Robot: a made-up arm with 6 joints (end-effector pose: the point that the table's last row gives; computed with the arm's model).
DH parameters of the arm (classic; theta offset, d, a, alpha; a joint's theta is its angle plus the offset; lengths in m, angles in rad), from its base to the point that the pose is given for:
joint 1: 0 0.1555 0 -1.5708
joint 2: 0.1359 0 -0.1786 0
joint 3: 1.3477 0 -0.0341 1.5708
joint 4: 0 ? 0 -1.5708
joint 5: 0 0 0 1.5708
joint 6: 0 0.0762 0 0
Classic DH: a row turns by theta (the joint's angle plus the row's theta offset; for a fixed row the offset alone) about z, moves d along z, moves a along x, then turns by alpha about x.
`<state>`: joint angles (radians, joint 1 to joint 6).
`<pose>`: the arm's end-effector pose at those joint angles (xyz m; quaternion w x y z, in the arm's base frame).
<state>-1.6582 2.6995 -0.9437 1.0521 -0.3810 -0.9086</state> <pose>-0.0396 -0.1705 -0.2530 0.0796 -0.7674 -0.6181 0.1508</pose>
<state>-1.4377 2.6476 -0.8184 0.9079 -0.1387 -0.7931</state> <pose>0.0088 -0.1281 -0.2466 0.0672 -0.6956 -0.7151 0.0167</pose>
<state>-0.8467 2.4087 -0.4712 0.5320 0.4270 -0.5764</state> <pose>0.0304 -0.0103 -0.1867 0.2401 -0.3817 -0.8617 -0.2326</pose>
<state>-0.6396 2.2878 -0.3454 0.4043 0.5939 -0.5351</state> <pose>0.0122 0.0118 -0.1597 0.3296 -0.2444 -0.8751 -0.2566</pose>
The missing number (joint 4, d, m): 0.3891
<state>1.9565 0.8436 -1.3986 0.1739 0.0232 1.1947</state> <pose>-0.0957 0.2349 0.6084 0.0823 0.1344 -0.4378 -0.8851</pose>
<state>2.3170 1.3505 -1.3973 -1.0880 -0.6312 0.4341</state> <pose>-0.3172 0.2844 0.4481 0.4124 -0.5329 -0.1621 0.7209</pose>
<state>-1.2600 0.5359 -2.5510 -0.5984 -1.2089 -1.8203</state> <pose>-0.0935 0.4225 0.5782 0.2590 -0.1079 0.7291 0.6243</pose>
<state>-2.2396 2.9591 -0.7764 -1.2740 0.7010 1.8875</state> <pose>-0.0191 0.0516 -0.2332 0.4644 -0.8596 -0.2109 -0.0294</pose>
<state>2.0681 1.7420 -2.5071 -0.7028 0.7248 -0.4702</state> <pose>-0.1388 0.3241 0.6587 0.7383 -0.5919 0.1853 0.2650</pose>
